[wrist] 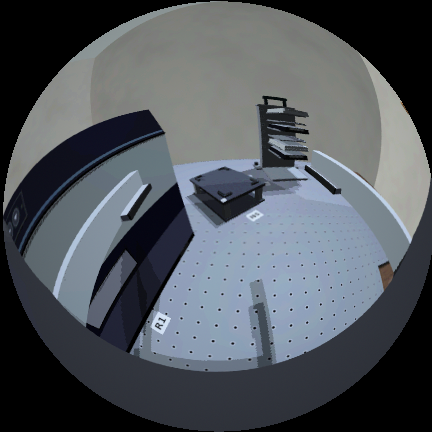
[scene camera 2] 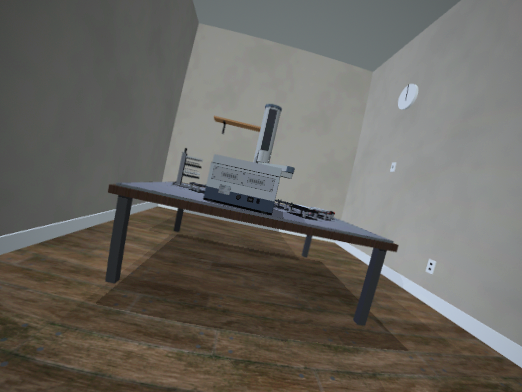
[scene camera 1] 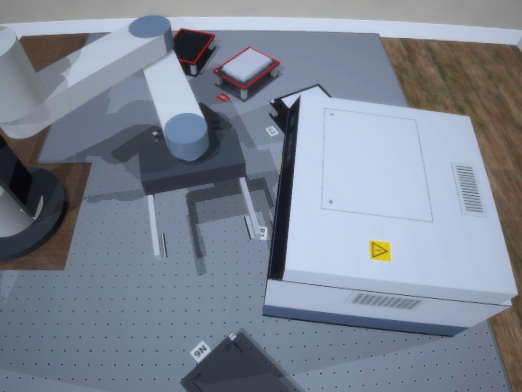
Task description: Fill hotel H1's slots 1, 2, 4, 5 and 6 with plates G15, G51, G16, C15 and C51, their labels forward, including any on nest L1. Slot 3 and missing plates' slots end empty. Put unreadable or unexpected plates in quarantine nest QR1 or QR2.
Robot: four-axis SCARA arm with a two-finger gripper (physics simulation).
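Frame: origin at the arm's base, x ahead, y left, z up, level; millimetres.
Where they show: gripper, between the fingertips: (wrist: 229,161) (scene camera 1: 209,247); arm's base, origin of its link: (scene camera 1: 15,213).
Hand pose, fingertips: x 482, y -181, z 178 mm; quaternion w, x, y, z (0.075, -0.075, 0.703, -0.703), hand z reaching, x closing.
Things, the pixels of their top centre, and the offset from my fingertips. "spot": a spot on its surface instead.
- label L1, a spot on its surface: (scene camera 1: 271,131) spot: 138 mm ahead, 417 mm left, 165 mm down
- large white machine, centre of its top: (scene camera 1: 395,178) (wrist: 40,183) (scene camera 2: 251,164) 308 mm ahead, 77 mm left, 79 mm up
- label R1, a spot on its surface: (wrist: 160,323) (scene camera 1: 260,232) spot: 96 mm ahead, 113 mm left, 165 mm down
- Dark nest N6, centre of its top: (wrist: 223,177) (scene camera 2: 204,184) 46 mm ahead, 211 mm right, 109 mm down
My gripper (scene camera 1: 207,241) (wrist: 229,161) is wide open with nothing between its fingers, above the perforated deck in front of the white machine. A hotel (wrist: 262,137) (scene camera 2: 181,167) stands beyond nest N6 in the wrist view; pale plates and dark shelves show in it, no labels readable. In scene camera 1 a white plate (scene camera 1: 249,65) lies on a red-rimmed nest (scene camera 1: 230,82); another red-rimmed nest (scene camera 1: 192,46) shows a dark top, partly hidden by the arm. A white plate (scene camera 1: 306,96) sits on the nest by label L1 (scene camera 1: 271,131), partly hidden by the machine.
The large white machine (scene camera 1: 375,165) (scene camera 2: 242,180) stands close to one finger, with label R1 (scene camera 1: 263,233) (wrist: 160,323) before it. Dark nest N6 (scene camera 1: 240,365) (wrist: 227,184) stands ahead in the wrist view. The arm's round base (scene camera 1: 50,215) is at the left.
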